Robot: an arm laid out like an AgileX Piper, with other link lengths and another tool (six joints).
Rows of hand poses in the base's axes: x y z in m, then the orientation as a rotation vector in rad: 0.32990, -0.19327, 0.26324, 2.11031, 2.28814, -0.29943; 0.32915, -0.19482, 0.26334, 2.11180, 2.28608, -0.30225; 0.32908, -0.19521, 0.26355, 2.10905, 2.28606, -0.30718; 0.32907, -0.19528, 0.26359, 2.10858, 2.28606, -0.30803; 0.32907, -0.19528, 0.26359, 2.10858, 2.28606, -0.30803; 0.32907, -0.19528, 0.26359, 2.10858, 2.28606, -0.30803; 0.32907, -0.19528, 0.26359, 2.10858, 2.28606, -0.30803; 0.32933, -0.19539, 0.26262, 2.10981, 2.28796, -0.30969; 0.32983, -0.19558, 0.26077, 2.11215, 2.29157, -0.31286; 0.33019, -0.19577, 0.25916, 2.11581, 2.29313, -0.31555; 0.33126, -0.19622, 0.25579, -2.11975, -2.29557, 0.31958; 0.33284, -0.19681, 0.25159, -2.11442, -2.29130, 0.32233; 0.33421, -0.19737, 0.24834, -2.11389, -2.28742, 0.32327; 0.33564, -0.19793, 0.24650, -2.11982, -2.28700, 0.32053; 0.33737, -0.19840, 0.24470, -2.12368, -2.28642, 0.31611; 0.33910, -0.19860, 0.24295, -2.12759, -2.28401, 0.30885; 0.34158, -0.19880, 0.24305, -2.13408, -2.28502, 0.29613; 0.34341, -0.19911, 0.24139, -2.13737, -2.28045, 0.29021
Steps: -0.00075, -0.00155, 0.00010, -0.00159, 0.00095, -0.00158; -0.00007, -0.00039, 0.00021, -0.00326, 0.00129, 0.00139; -0.00001, -0.00007, 0.00004, -0.00056, 0.00023, 0.00024; 0.00000, 0.00000, 0.00000, 0.00000, 0.00000, 0.00000; 0.00000, 0.00000, 0.00000, 0.00000, 0.00000, 0.00000; 0.00000, 0.00000, 0.00000, 0.00000, 0.00000, 0.00000; 0.00026, -0.00011, -0.00097, 0.00095, 0.00238, 0.00000; 0.00050, -0.00019, -0.00185, 0.00180, 0.00454, 0.00000; 0.00036, -0.00019, -0.00161, 0.00146, 0.00376, -0.00143; 0.00107, -0.00045, -0.00337, 0.00252, 0.00607, -0.00142; 0.00158, -0.00059, -0.00420, 0.00278, 0.00623, -0.00001; 0.00137, -0.00056, -0.00325, 0.00139, 0.00271, -0.00174; 0.00143, -0.00056, -0.00184, -0.00107, -0.00406, -0.00260; 0.00173, -0.00047, -0.00180, 0.00084, -0.00342, -0.00188; 0.00173, -0.00020, -0.00175, 0.00310, -0.00351, -0.00285; 0.00248, -0.00020, 0.00010, 0.00330, -0.00875, -0.00221; 0.00183, -0.00031, -0.00166, 0.00358, -0.00157, -0.00366
